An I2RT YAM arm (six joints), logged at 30 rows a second.
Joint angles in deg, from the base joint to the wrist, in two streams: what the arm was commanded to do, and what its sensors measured. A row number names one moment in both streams.
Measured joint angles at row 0:
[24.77 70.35 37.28 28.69 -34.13 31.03]
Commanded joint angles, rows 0 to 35:
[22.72 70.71 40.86 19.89 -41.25 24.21]
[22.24 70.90 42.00 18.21 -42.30 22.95]
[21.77 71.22 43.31 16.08 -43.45 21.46]
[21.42 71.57 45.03 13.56 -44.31 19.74]
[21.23 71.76 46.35 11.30 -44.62 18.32]
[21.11 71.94 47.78 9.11 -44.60 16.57]
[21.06 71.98 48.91 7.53 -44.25 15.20]
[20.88 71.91 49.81 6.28 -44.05 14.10]
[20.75 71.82 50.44 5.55 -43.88 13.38]
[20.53 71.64 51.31 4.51 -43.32 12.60]
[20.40 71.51 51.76 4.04 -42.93 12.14]
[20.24 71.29 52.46 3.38 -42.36 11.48]
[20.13 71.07 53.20 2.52 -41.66 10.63]
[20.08 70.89 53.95 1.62 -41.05 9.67]
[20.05 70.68 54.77 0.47 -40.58 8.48]
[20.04 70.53 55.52 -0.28 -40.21 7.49]
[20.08 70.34 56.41 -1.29 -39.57 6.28]
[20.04 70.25 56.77 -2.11 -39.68 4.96]
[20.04 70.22 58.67 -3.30 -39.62 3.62]
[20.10 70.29 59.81 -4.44 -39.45 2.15]
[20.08 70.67 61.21 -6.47 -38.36 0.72]
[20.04 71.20 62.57 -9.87 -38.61 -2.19]
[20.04 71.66 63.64 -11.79 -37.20 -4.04]
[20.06 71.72 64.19 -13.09 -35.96 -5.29]
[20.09 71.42 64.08 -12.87 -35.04 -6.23]
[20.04 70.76 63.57 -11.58 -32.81 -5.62]
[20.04 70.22 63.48 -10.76 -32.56 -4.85]
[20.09 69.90 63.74 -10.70 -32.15 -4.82]
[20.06 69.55 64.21 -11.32 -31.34 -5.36]
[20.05 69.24 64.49 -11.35 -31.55 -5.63]
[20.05 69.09 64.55 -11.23 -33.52 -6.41]
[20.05 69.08 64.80 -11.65 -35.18 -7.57]
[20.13 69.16 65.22 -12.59 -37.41 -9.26]
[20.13 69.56 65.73 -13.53 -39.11 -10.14]
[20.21 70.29 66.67 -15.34 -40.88 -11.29]
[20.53 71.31 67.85 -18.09 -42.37 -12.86]
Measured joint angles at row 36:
[20.16 70.11 66.00 -12.95 -36.93 -7.44]
